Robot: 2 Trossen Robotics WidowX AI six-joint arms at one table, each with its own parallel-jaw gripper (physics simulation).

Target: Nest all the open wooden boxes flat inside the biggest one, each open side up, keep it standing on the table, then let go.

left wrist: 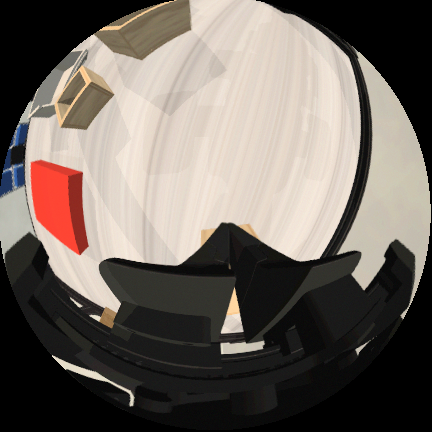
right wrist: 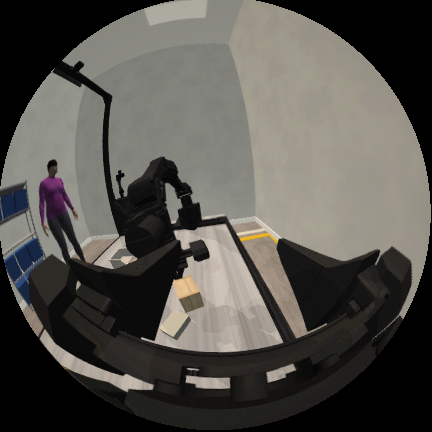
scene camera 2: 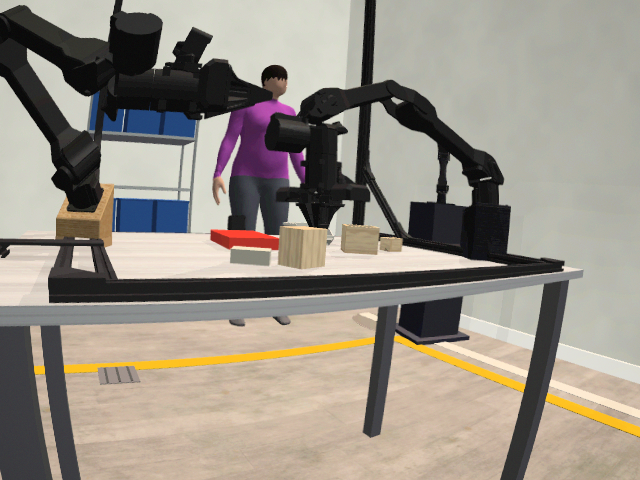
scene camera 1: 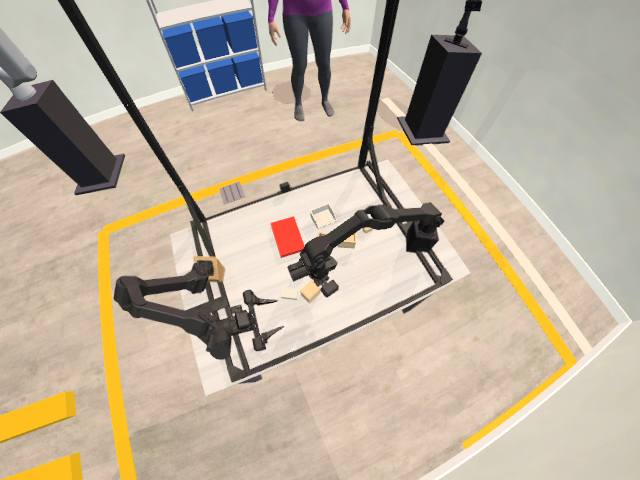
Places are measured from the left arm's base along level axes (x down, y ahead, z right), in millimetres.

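Where they show: left gripper, fingertip midpoint: (left wrist: 225,228) (right wrist: 180,280) (scene camera 2: 319,242) (scene camera 1: 318,282); right gripper, fingertip midpoint: (right wrist: 230,245) (scene camera 2: 263,99) (scene camera 1: 280,313); left arm's base, link origin: (right wrist: 187,205) (scene camera 2: 486,207) (scene camera 1: 426,229); right arm's base, link origin: (scene camera 2: 85,200) (scene camera 1: 205,267).
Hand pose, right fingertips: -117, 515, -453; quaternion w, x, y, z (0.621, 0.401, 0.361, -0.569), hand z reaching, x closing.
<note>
Each offset is from my right fingertips to the top centre of the thing, as dx, dy, dz. "pt": to the spot under its first point.
The largest open wooden box in view (scene camera 1: 347,240) (scene camera 2: 360,239) (left wrist: 155,31) stands open side up. A small wooden box @[+215, -275, +496] (scene camera 1: 367,228) (scene camera 2: 391,244) sits right of it. Another open wooden box @[pt +229, -80, +368] (left wrist: 89,106) is partly hidden by the left arm in scene camera 1; its opening faces left in the left wrist view, and its tilt is unclear. A wooden cube @[+184, -65, +146] (scene camera 1: 310,291) (scene camera 2: 301,248) (right wrist: 189,294) shows a closed top. My left gripper (scene camera 2: 321,222) (left wrist: 225,228) is shut and empty above the table near the cube. My right gripper (scene camera 1: 279,314) (scene camera 2: 269,95) (right wrist: 230,245) is open and empty, high at the left.
A red block @[+223, +81, +392] (scene camera 1: 287,236) (scene camera 2: 242,238) (left wrist: 56,200) lies at the back. A grey-rimmed tray @[+197, -66, +516] (scene camera 1: 323,216) (left wrist: 47,87) stands behind the boxes. A pale flat block @[+223, +19, +131] (scene camera 1: 290,293) (scene camera 2: 250,256) (right wrist: 175,324) lies beside the cube. Black rails border the table.
</note>
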